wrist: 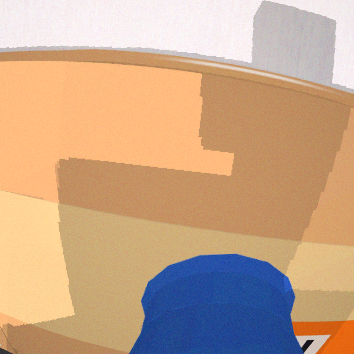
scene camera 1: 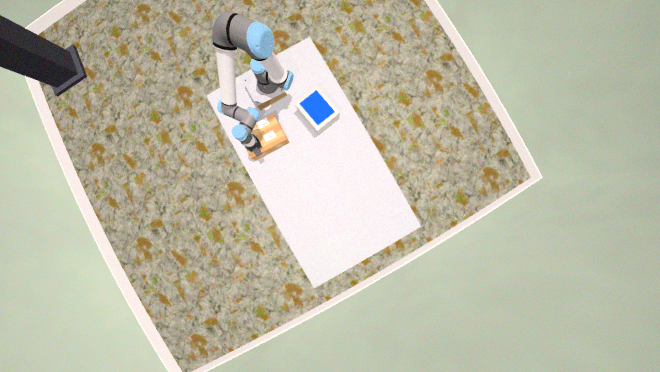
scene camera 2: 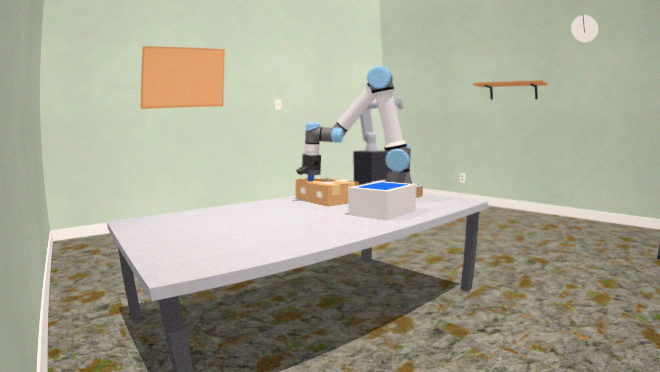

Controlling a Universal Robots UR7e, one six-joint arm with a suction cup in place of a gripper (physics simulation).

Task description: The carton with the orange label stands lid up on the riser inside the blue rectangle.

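Observation:
The carton with the orange label lies on the white table near the robot's base. A corner of its orange label shows in the wrist view. My blue suction cup is pressed down on the carton's top, beside the label. In the overhead view the wrist hides the cup. The white riser with the blue rectangle on top stands apart, to the carton's right, with nothing on it.
More brown cardboard with white labels adjoins the carton. A thin brown piece lies by the robot's black pedestal. A patterned carpet surrounds the table.

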